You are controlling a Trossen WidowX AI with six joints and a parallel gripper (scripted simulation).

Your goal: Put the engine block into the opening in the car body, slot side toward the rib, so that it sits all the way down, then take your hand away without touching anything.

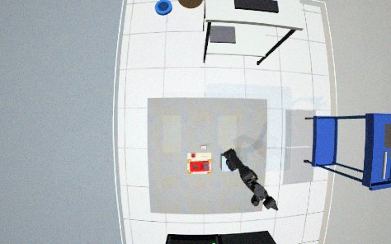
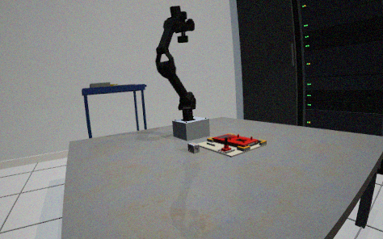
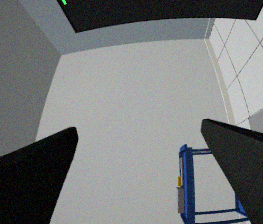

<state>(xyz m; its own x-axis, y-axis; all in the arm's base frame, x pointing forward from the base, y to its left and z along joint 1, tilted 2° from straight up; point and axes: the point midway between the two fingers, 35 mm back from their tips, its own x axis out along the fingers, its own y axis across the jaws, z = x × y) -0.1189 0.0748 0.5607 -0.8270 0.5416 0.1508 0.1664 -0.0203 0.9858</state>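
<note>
Right now the engine block is 42 cm ahead of my gripper tip, 16 cm to the right of it and 65 cm below it.
</note>
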